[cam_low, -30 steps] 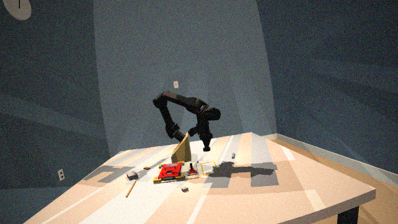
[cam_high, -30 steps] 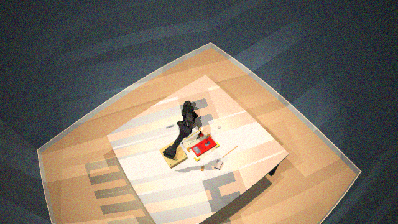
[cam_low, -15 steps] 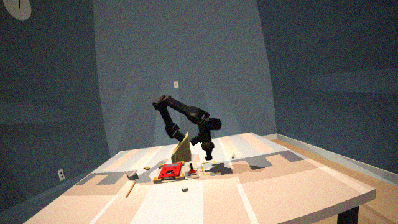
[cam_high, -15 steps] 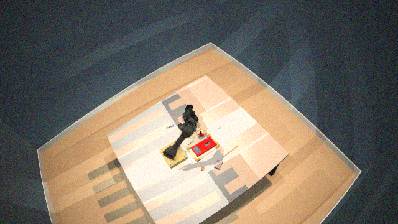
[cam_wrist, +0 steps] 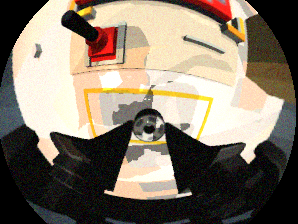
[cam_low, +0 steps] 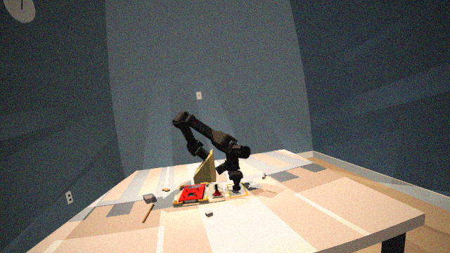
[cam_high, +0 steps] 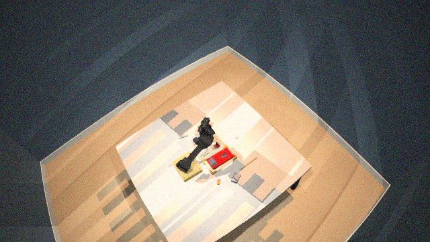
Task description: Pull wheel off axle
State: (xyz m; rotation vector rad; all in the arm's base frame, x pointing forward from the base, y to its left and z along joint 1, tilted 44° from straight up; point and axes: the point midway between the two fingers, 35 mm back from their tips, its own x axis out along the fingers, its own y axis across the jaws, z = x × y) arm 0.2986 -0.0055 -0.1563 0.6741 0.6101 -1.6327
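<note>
My gripper tip is now right at the wheel. Also, from my gripper tip: grey block (40 mm behind, 440 mm to the right); then wooden stick (120 mm ahead, 410 mm to the right, 10 mm below).
</note>
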